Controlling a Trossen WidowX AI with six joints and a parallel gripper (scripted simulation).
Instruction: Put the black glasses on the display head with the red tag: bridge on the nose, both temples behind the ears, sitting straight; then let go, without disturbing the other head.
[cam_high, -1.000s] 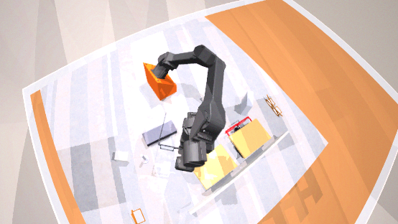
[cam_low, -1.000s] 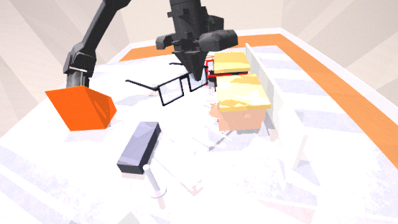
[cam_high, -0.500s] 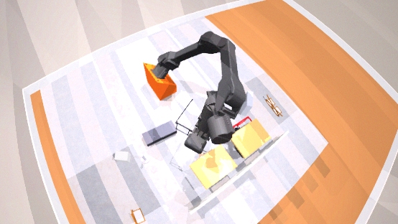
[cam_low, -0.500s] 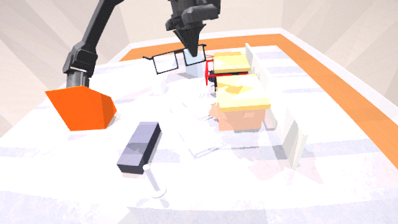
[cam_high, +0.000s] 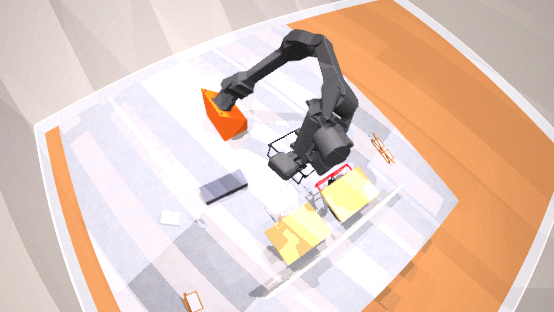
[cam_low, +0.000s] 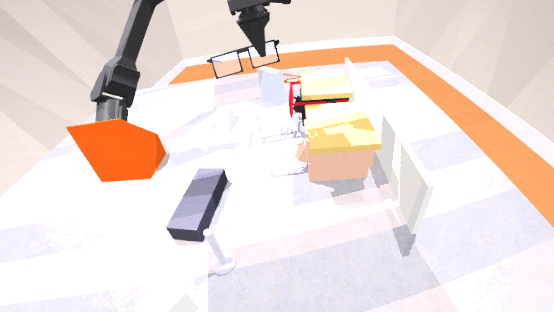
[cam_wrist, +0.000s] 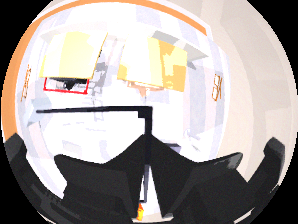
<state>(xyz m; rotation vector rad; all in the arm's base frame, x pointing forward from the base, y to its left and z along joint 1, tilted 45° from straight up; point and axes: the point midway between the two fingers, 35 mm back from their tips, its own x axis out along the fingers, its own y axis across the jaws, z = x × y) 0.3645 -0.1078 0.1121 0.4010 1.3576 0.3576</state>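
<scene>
Now: the dark grey box 16 cm behind my gripper tip, 14 cm to the right of it and 21 cm below it. From my gripper tip the other things lie so: display head: 11 cm ahead, 16 cm to the left, 18 cm below; pale see-through panel: 23 cm ahead, 4 cm to the left, 18 cm below; white post: 10 cm behind, 27 cm to the right, 21 cm below.
</scene>
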